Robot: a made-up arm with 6 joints. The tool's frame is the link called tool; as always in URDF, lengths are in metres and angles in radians. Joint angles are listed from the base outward.
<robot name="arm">
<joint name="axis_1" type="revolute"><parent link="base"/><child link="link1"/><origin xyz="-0.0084 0.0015 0.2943"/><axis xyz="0 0 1"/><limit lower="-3.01" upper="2.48"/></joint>
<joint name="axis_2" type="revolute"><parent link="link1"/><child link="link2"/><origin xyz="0.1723 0.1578 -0.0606"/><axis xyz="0 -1 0"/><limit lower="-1.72" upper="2.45"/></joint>
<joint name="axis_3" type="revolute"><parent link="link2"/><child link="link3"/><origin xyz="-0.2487 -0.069 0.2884"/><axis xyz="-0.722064 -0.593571 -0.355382"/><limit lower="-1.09" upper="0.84"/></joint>
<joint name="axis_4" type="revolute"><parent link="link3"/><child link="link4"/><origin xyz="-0.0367 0.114 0.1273"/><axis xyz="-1 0 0"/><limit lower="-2.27" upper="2.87"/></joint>
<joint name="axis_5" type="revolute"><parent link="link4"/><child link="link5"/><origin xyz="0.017 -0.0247 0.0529"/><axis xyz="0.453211 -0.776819 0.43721"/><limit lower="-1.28" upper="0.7"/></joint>
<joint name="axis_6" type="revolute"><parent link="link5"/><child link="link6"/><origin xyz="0.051 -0.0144 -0.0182"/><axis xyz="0 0 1"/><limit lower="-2.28" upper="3.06"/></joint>
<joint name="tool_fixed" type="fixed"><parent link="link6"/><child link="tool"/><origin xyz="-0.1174 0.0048 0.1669" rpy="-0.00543 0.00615 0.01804"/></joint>
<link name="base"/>
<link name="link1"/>
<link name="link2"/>
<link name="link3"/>
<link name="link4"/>
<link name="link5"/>
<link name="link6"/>
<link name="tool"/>
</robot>
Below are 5 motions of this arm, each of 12 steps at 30 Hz.
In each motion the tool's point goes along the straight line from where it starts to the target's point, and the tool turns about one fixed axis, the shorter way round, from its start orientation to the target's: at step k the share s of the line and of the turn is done. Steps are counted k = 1, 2, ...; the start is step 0. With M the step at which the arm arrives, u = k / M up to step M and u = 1 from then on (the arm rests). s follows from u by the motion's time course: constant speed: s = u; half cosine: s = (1 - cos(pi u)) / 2; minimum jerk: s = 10 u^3 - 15 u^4 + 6 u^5.
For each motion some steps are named. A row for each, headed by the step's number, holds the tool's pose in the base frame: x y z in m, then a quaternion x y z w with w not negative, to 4 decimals.
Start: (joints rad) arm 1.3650 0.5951 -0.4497 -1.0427 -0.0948 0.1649
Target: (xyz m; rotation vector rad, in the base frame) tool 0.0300 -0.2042 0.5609 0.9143 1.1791 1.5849
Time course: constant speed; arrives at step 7
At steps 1, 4, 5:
1: -0.0003 -0.2853 0.4791 0.4796 0.3152 0.6894 0.4419
4: 0.0148 -0.2448 0.5200 0.4280 0.3996 0.6707 0.4553
5: 0.0199 -0.2312 0.5336 0.4099 0.4269 0.6629 0.4587

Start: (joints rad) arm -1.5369 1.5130 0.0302 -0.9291 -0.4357 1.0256
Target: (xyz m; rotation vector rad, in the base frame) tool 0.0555 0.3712 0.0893 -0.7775 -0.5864 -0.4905
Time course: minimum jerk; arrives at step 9
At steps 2, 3, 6, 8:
2: -0.0435 0.3115 0.0157 -0.4099 -0.3760 0.0015 0.8310
3: -0.0292 0.3202 0.0264 -0.4058 -0.3634 -0.0328 0.8380
6: 0.0330 0.3576 0.0726 -0.3812 -0.3028 -0.1807 0.8546
8: 0.0543 0.3705 0.0884 -0.3704 -0.2802 -0.2304 0.8551

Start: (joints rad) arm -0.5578 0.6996 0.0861 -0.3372 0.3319 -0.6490
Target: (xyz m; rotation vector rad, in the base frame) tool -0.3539 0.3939 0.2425 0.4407 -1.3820 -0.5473
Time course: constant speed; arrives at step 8
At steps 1, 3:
1: -0.3361 0.3993 0.4231 0.1956 -0.4950 -0.3660 0.7634
3: -0.3412 0.3977 0.3715 0.1972 -0.5337 -0.3331 0.7519

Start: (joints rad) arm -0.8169 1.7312 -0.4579 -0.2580 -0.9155 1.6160
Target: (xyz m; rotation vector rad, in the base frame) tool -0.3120 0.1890 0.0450 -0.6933 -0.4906 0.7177
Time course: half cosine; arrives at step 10
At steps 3, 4, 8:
3: -0.2578 0.2039 0.0729 -0.3211 -0.1468 0.3778 0.8560
4: -0.2673 0.2012 0.0680 -0.3227 -0.1620 0.3715 0.8554
8: -0.3055 0.1908 0.0484 -0.3283 -0.2226 0.3453 0.8506

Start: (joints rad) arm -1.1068 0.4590 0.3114 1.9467 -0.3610 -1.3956
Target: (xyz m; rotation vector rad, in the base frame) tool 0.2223 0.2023 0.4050 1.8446 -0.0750 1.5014
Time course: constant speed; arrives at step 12
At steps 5, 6, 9, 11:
5: 0.2312 0.1989 0.3907 0.7624 0.1022 0.5388 0.3435
6: 0.2299 0.1994 0.3927 0.7573 0.0835 0.5463 0.3481
9: 0.2261 0.2009 0.3989 0.7399 0.0272 0.5671 0.3607
11: 0.2236 0.2018 0.4030 0.7267 -0.0105 0.5798 0.3683

